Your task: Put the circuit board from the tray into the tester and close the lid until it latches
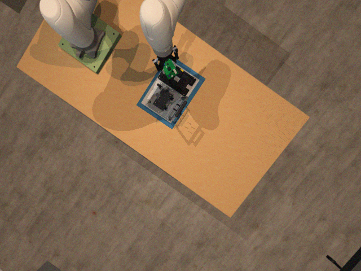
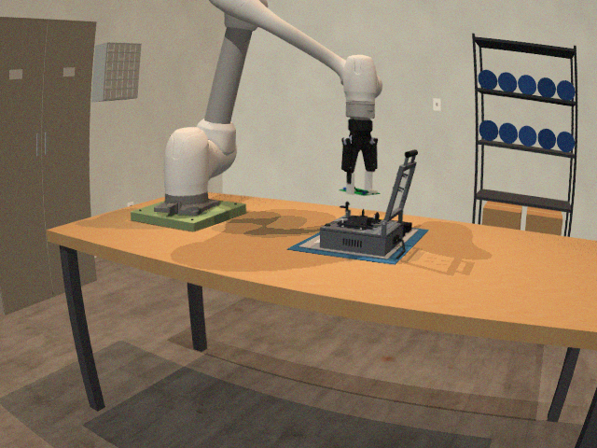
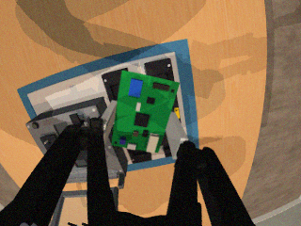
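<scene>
The green circuit board is 2 cm below my hand. From my hand the other things lie so: lid (19 cm to the right, 16 cm ahead, 4 cm above); then latch hook (11 cm to the right, 5 cm below, 2 cm behind); then grey tester (14 cm to the right, 7 cm ahead, 3 cm below).
</scene>
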